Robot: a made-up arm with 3 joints.
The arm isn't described. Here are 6 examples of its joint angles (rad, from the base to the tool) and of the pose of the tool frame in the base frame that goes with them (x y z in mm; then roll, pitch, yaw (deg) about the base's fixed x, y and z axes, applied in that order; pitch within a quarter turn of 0, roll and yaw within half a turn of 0).
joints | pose
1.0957 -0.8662 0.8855 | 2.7 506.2 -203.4 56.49 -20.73 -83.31
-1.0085 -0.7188 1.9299 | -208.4 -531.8 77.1 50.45 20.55 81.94
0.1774 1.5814 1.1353 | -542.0 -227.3 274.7 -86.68 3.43 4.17
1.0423 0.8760 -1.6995 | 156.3 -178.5 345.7 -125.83 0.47 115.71
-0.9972 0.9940 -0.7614 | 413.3 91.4 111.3 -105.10 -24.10 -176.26
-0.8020 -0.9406 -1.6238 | 358.3 112.0 132.9 129.97 -7.10 -129.88
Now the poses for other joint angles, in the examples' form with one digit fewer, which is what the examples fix.
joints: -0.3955 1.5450 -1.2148
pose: 336 81 270 -87.4 2.5 171.6
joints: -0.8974 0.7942 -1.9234
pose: 102 260 411 -130.5 9.1 -124.0
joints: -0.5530 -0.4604 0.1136
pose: -86 78 -333 60.2 -61.7 -20.1
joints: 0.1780 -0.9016 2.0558
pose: -611 5 98 62.8 19.8 23.5
